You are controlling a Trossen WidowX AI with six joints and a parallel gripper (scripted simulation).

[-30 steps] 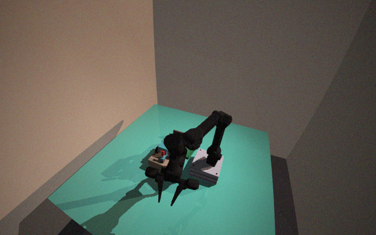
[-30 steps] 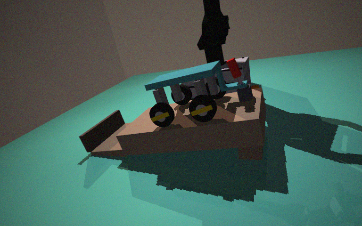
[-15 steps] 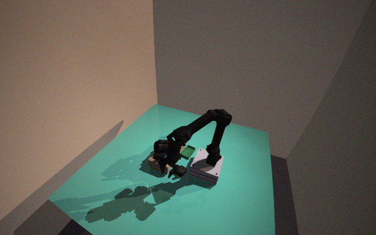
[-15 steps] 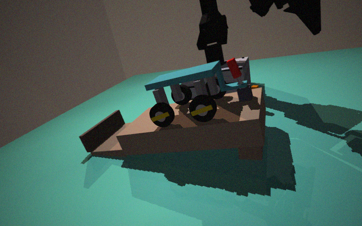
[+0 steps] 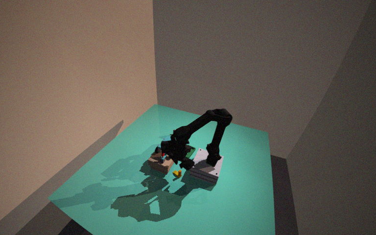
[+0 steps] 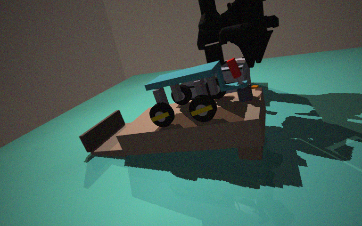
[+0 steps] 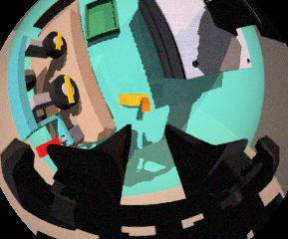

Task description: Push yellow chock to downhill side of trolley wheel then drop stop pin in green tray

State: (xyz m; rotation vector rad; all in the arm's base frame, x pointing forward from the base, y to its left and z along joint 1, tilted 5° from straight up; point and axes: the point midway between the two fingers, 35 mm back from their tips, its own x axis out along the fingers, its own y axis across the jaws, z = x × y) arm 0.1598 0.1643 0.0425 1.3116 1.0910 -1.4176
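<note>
The yellow chock is 10 cm below my gripper tip, 2 cm ahead of it and 1 cm to the right of it. Also, from my gripper tip: brown ramp (16 cm ahead, 10 cm to the right, 7 cm below); then red-headed stop pin (13 cm ahead, 1 cm above); then blue trolley (16 cm ahead, 10 cm to the right, 1 cm below).
</note>
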